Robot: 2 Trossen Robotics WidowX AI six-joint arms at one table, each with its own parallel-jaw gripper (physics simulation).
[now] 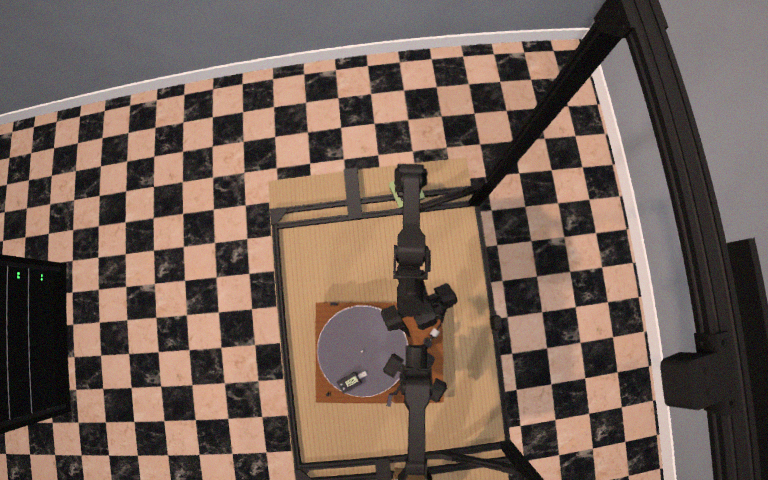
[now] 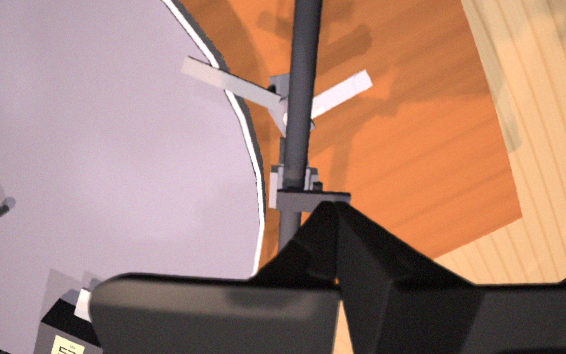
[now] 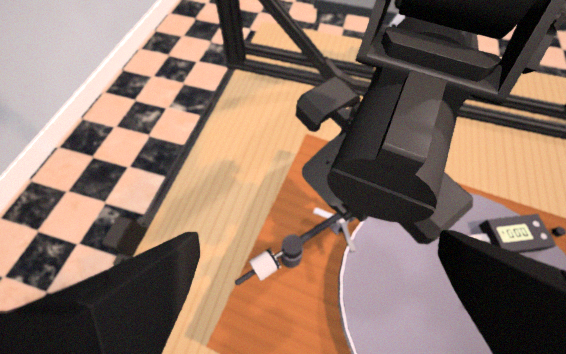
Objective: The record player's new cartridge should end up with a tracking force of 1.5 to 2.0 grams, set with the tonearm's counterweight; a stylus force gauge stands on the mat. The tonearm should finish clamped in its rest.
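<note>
The dark tonearm tube runs beside the grey round mat. A dark crossbar lies across it at the rest; whether it is latched is unclear. The white counterweight is on the rear shaft, beyond the dark pivot. The stylus force gauge stands on the mat; its display seems to read 0.00. My left gripper is shut, its tips close to the crossbar. My right gripper is open and empty, above the counterweight side. The cartridge is hidden.
The wooden plinth sits on the ribbed table. Two pale bars spread from under the tube. Both arms reach in close together over the plinth's tonearm side. A dark frame borders the table.
</note>
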